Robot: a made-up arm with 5 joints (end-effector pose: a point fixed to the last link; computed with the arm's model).
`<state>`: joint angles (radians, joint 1 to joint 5).
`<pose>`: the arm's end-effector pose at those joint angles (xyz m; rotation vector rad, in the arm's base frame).
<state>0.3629 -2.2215 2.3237 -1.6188 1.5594</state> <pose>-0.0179 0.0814 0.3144 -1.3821 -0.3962 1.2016</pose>
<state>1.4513 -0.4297 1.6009 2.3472 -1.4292</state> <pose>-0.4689 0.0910 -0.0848 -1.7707 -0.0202 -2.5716</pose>
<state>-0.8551 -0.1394 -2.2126 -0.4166 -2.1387</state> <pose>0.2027 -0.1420 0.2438 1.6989 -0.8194 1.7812</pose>
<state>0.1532 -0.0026 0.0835 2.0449 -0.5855</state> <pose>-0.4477 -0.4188 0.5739 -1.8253 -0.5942 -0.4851</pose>
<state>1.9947 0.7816 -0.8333 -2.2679 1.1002</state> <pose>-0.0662 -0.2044 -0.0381 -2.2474 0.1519 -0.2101</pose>
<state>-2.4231 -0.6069 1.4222 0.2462 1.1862</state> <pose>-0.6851 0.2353 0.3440 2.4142 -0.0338 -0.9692</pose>
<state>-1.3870 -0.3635 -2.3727 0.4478 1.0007</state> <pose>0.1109 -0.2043 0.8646 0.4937 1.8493 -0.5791</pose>
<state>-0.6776 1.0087 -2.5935 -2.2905 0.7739</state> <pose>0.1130 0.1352 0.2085 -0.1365 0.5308 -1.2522</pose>
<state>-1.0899 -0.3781 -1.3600 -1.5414 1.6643</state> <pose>-0.1341 0.0061 0.3748 0.4133 -0.4101 0.2106</pose>
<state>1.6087 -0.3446 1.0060 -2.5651 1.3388</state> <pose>-0.2211 -0.1439 0.3260 -0.8267 2.2906 0.3998</pose>
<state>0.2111 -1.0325 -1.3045 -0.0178 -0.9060</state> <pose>-0.0935 -0.2762 0.6068 0.2289 1.6688 -1.4687</pose>
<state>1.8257 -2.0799 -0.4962 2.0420 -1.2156</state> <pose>-0.1617 -0.5248 0.3886 -0.6614 1.5762 0.1076</pose>
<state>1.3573 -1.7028 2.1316 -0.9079 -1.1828</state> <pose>-0.0325 0.3674 0.3599 0.7191 -1.0271 -2.1079</pose>
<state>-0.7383 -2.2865 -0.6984 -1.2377 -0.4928</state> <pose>0.0563 0.5455 0.4013 1.5563 -1.4945 -1.8541</pose>
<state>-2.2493 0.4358 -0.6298 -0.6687 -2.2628</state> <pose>0.1773 0.3577 0.0000 -1.6146 -1.6845 -2.0844</pose>
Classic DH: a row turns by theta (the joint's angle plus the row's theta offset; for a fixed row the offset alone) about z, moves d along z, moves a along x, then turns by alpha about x. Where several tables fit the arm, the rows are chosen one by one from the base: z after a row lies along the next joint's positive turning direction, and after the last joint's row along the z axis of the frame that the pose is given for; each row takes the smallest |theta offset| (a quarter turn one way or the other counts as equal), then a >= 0, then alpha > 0; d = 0 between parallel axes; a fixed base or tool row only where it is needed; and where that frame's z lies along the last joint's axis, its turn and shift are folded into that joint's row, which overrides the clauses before.
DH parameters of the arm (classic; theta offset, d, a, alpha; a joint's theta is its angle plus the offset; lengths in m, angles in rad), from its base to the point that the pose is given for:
base (fixed): 1.5708 0.181 0 1.5708
joint 1: 0 0.055 -0.044 -1.5708
joint 2: 1.5708 0.101 0.117 -1.5708
joint 3: -1.5708 0.253 0.327 -1.5708
joint 4: -1.5708 0.1 0.095 -1.5708
joint 5: -1.2634 0 0.2644 0
tool (fixed): 2.8342 -0.077 0 0

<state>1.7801 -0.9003 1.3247 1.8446 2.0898</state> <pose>-0.5703 -0.4043 0.4399 0.5624 1.0611 0.8264</pose>
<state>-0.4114 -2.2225 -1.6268 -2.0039 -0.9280</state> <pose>-0.2998 0.0043 0.6074 -1.9914 0.2735 0.8673</pose>
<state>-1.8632 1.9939 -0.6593 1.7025 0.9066</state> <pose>0.2545 0.6626 -0.2331 0.6639 -0.9208 -1.2040</pose>
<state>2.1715 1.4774 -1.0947 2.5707 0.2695</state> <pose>0.1665 -0.5982 -0.0529 -1.3068 -1.4296 -0.1635</pose>
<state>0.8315 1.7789 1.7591 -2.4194 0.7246</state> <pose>0.0663 -0.0743 -0.1420 -0.7416 0.2517 -0.9110</pose>
